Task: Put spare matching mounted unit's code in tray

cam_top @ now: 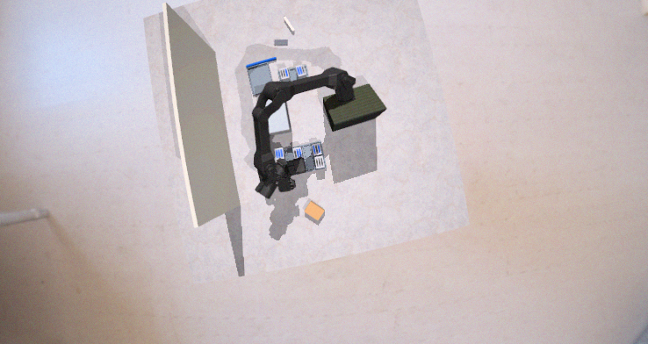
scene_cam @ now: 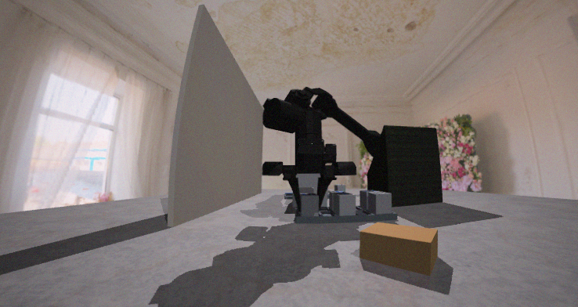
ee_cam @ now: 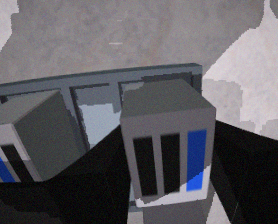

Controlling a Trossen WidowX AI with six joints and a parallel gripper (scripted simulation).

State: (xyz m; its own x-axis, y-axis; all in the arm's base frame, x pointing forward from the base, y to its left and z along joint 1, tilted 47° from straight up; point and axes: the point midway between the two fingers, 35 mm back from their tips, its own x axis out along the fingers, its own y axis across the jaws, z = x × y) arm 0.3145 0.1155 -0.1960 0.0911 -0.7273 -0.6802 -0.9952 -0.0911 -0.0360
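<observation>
The flat grey tray lies 410 mm to the right of my gripper tip, 20 mm ahead of it and 10 mm below it. Round my gripper tip: unit 220 mm to the right, 30 mm above, 20 mm behind; then grey spare block 20 mm above; then orange box 200 mm to the left, 80 mm behind.
</observation>
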